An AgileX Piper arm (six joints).
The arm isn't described. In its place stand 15 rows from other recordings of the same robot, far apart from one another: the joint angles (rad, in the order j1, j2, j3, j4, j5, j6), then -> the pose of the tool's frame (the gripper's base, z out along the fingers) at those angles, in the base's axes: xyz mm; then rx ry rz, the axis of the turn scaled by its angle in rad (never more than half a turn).
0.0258, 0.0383, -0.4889, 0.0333, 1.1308, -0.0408 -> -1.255 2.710 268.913 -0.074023 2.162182 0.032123
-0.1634, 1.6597, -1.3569, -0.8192, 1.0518, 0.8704 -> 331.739 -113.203 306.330 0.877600 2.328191 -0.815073
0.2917, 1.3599, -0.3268, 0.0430, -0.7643, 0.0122 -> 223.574 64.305 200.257 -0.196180 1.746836 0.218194
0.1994, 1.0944, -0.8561, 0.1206, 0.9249, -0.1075 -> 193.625 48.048 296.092 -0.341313 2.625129 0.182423
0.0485, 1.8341, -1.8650, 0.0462, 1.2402, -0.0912 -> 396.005 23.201 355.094 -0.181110 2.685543 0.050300
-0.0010, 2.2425, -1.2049, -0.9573, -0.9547, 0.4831 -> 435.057 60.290 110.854 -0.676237 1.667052 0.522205
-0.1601, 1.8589, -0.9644, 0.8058, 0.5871, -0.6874 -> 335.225 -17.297 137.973 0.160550 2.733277 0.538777
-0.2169, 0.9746, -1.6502, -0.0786, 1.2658, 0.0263 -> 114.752 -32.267 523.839 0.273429 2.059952 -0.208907
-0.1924, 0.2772, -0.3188, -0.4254, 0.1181, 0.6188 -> 73.425 -18.812 293.357 0.336775 1.512746 -0.034824
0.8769, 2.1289, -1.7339, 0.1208, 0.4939, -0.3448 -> 310.222 381.033 221.997 -1.293499 2.021465 0.371312
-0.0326, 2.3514, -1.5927, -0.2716, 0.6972, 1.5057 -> 454.998 -30.521 70.203 1.785486 2.237164 -0.013533
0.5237, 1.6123, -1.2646, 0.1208, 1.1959, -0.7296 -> 262.310 163.264 270.407 -1.720002 2.472880 0.154656
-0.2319, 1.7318, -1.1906, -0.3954, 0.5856, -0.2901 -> 351.925 -103.012 230.374 -0.436201 2.618345 -0.581306
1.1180, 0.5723, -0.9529, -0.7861, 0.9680, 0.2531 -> 77.158 37.349 417.081 -0.824051 1.642747 0.005820
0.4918, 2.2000, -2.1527, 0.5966, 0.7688, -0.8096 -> 436.765 274.302 310.876 -1.102113 1.898091 0.518192
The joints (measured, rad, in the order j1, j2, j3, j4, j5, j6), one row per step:
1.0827 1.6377 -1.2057 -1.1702 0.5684 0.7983
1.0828 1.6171 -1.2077 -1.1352 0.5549 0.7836
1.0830 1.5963 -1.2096 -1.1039 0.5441 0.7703
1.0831 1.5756 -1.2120 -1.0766 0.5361 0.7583
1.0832 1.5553 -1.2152 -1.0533 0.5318 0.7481
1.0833 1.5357 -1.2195 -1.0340 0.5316 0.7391
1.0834 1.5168 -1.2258 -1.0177 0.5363 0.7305
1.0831 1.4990 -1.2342 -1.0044 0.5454 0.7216
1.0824 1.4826 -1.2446 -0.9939 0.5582 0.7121
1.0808 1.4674 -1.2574 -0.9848 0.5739 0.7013
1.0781 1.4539 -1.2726 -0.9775 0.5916 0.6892
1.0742 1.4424 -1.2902 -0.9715 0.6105 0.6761
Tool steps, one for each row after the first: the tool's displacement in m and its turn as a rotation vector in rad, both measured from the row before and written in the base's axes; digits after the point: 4 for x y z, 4 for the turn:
-0.0029 -0.0020 0.0069 0.0309 0.0135 0.0074
-0.0029 -0.0023 0.0070 0.0294 0.0103 0.0062
-0.0027 -0.0026 0.0073 0.0278 0.0069 0.0048
-0.0025 -0.0029 0.0074 0.0259 0.0040 0.0024
-0.0022 -0.0031 0.0075 0.0232 0.0010 -0.0003
-0.0019 -0.0034 0.0078 0.0207 -0.0016 -0.0035
-0.0015 -0.0037 0.0080 0.0176 -0.0042 -0.0066
-0.0011 -0.0038 0.0081 0.0144 -0.0064 -0.0091
-0.0007 -0.0041 0.0083 0.0122 -0.0080 -0.0114
-0.0002 -0.0042 0.0085 0.0099 -0.0098 -0.0133
0.0003 -0.0042 0.0085 0.0082 -0.0109 -0.0150

